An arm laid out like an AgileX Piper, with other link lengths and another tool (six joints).
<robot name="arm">
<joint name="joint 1" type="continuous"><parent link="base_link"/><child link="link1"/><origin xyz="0 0 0.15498" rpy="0 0 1.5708"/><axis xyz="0 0 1"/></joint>
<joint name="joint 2" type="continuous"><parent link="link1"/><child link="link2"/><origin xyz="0 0 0" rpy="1.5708 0 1.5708"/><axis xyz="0 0 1"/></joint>
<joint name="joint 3" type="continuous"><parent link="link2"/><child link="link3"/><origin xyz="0.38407 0.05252 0" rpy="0 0 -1.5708"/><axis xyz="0 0 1"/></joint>
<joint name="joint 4" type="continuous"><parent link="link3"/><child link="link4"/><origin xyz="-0.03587 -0.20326 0" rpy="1.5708 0 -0.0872"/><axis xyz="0 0 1"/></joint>
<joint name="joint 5" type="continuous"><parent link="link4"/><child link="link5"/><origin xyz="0 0 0" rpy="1.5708 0 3.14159"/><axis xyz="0 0 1"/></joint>
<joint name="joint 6" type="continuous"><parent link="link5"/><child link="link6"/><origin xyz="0 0.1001 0" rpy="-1.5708 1.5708 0"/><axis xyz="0 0 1"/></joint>
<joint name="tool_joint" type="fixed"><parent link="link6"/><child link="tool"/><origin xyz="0.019 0.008 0.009" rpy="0.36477 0 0.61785"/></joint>
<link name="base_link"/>
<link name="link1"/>
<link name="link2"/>
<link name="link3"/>
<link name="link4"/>
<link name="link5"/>
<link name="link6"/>
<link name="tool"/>
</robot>
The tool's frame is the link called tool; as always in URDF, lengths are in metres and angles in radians. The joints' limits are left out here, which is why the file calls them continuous.
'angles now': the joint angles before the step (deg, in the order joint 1, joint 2, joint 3, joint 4, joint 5, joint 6). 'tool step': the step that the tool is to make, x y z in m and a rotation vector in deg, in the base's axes. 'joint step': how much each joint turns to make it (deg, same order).
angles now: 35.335 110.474 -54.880 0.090 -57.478 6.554
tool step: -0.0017 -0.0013 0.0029 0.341 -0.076 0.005
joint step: -0.013 -0.505 0.158 0.013 0.087 0.228
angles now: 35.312 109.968 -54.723 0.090 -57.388 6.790
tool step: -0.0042 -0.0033 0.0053 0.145 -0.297 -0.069
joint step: -0.024 -1.092 0.589 0.045 0.176 -0.083
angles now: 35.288 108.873 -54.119 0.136 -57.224 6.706
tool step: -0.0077 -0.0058 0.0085 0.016 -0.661 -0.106
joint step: -0.021 -1.866 1.146 0.042 0.171 -0.400
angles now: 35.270 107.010 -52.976 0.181 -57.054 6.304
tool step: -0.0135 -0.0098 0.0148 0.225 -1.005 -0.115
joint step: -0.006 -3.283 1.711 0.061 0.620 -0.444
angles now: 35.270 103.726 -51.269 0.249 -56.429 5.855
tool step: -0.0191 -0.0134 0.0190 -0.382 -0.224 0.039
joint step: -0.009 -4.784 1.723 -0.135 3.098 -0.359
